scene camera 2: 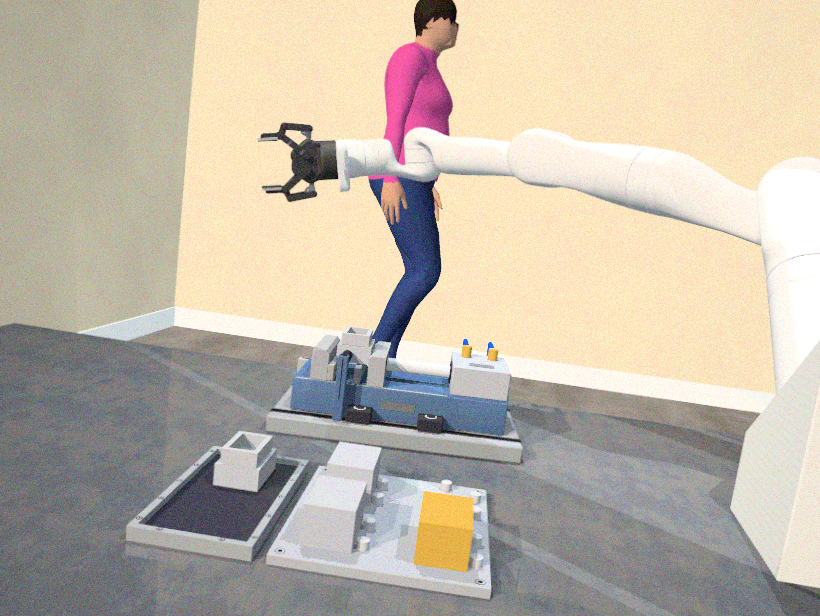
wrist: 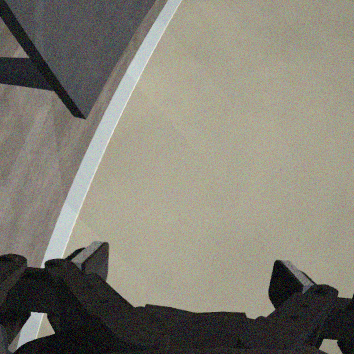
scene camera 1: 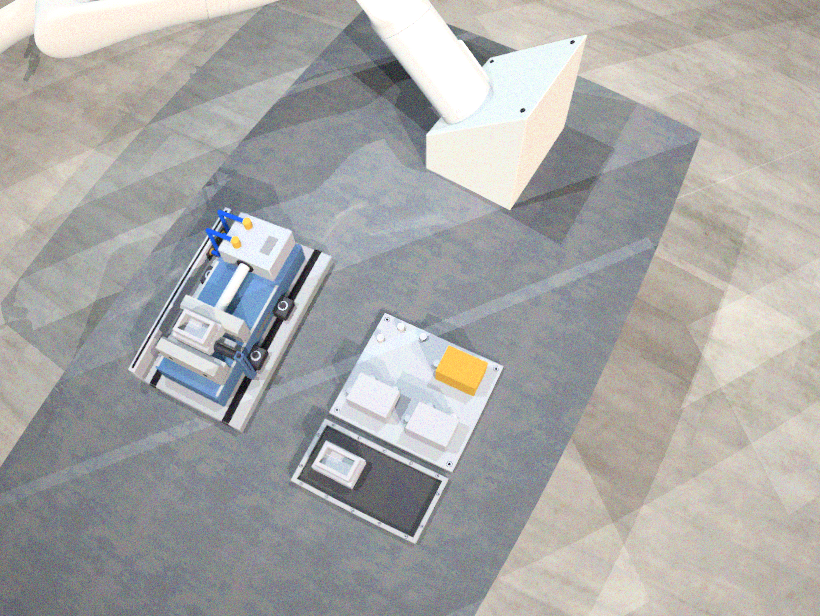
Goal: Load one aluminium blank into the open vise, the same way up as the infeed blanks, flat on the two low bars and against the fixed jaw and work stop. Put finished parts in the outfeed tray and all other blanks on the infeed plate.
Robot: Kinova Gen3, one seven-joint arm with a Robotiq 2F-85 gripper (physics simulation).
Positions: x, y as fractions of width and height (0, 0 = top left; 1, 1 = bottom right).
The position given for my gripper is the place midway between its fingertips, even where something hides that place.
My gripper (scene camera 2: 0.32, 0.27) is open, holding nothing. I also see a brass blank (scene camera 2: 0.54, 0.86), an outfeed tray (scene camera 2: 0.24, 0.83) and an infeed plate (scene camera 2: 0.48, 0.91).
The brass blank shows as well in scene camera 1 (scene camera 1: 0.56, 0.60). My gripper is seen too in the wrist view (wrist: 0.54, 0.76). The outfeed tray is seen too in scene camera 1 (scene camera 1: 0.47, 0.80). The wrist view does not show the brass blank: it is out of frame.
